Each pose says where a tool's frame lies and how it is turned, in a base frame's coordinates. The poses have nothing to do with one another.
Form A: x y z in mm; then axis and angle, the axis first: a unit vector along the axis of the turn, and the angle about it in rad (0 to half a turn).
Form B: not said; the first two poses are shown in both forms.
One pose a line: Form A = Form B
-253 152 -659 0.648 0.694 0.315 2.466 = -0.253 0.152 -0.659 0.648 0.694 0.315 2.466
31 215 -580 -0.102 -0.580 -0.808 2.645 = 0.031 0.215 -0.580 -0.102 -0.580 -0.808 2.645
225 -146 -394 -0.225 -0.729 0.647 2.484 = 0.225 -0.146 -0.394 -0.225 -0.729 0.647 2.484
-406 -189 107 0.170 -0.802 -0.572 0.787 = -0.406 -0.189 0.107 0.170 -0.802 -0.572 0.787
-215 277 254 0.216 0.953 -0.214 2.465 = -0.215 0.277 0.254 0.216 0.953 -0.214 2.465
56 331 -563 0.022 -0.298 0.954 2.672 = 0.056 0.331 -0.563 0.022 -0.298 0.954 2.672
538 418 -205 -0.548 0.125 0.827 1.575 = 0.538 0.418 -0.205 -0.548 0.125 0.827 1.575
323 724 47 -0.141 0.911 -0.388 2.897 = 0.323 0.724 0.047 -0.141 0.911 -0.388 2.897
